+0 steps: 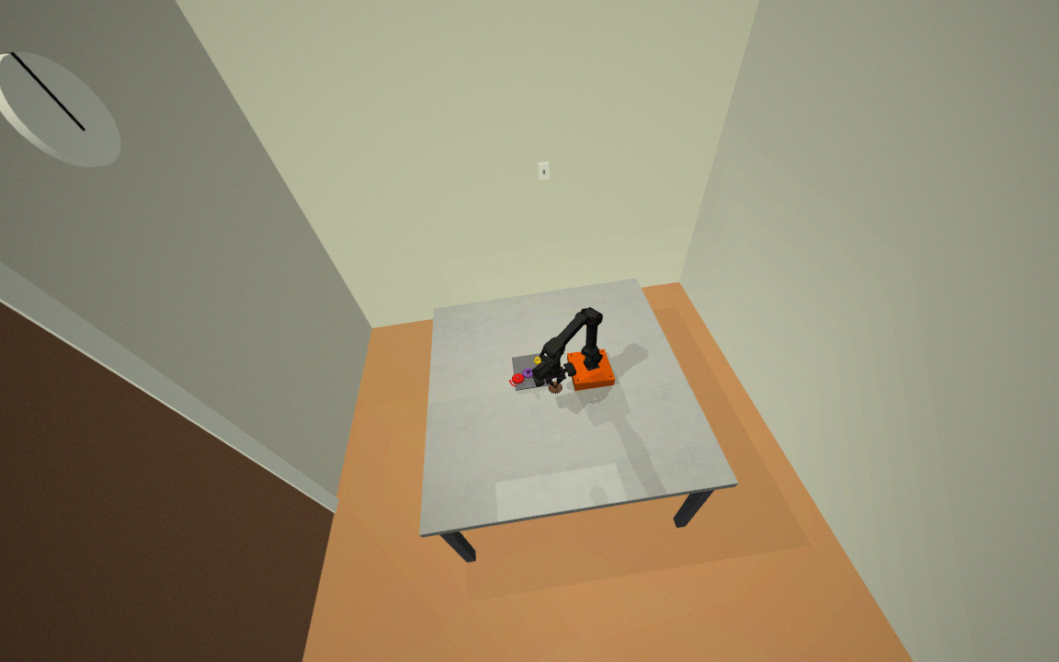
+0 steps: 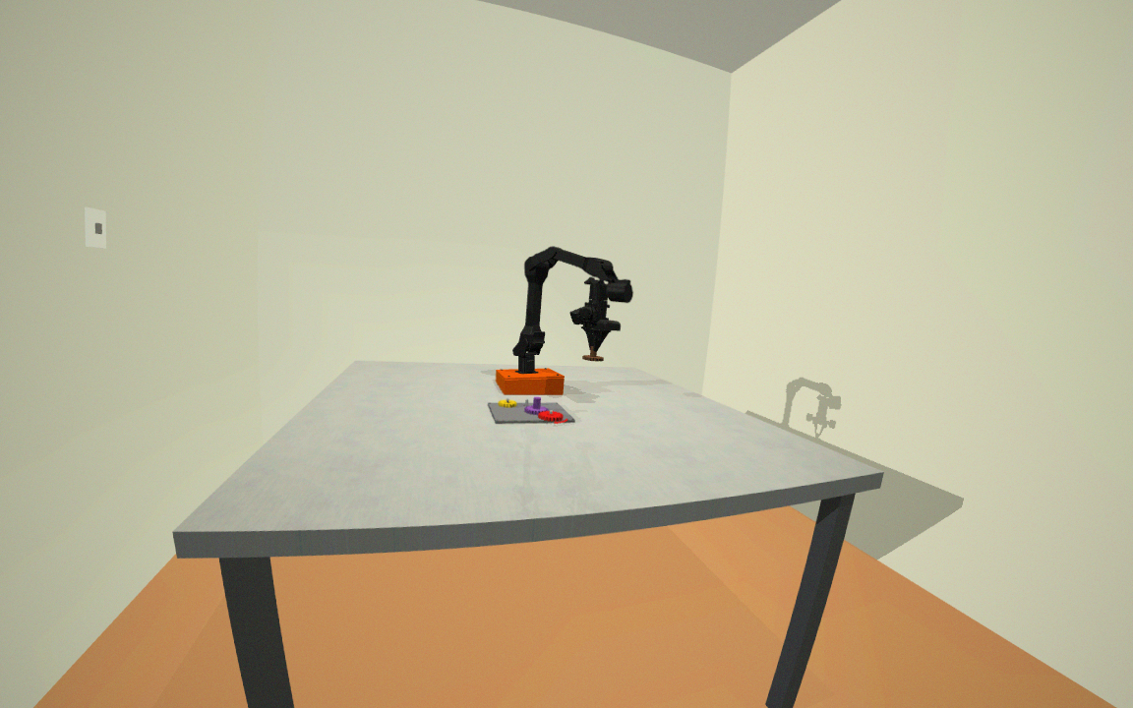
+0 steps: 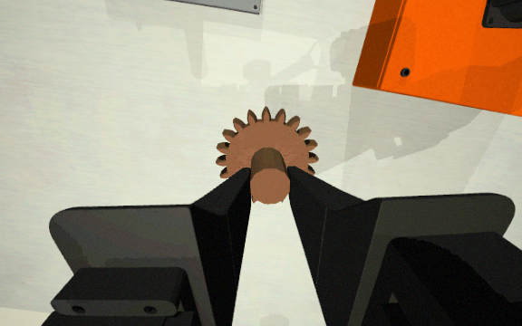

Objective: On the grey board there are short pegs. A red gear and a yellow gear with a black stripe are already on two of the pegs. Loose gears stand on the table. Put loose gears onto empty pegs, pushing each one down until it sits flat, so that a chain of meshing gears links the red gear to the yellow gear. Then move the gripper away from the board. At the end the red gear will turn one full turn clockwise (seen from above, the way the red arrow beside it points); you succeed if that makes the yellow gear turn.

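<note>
Now: the yellow gear 27 cm to the right of my gripper tip and 15 cm below it. Also, from my gripper tip: purple gear 7 cm ahead, 21 cm to the right, 14 cm below; red gear 13 cm ahead, 20 cm to the right, 15 cm below; brown gear 1 cm below.
</note>
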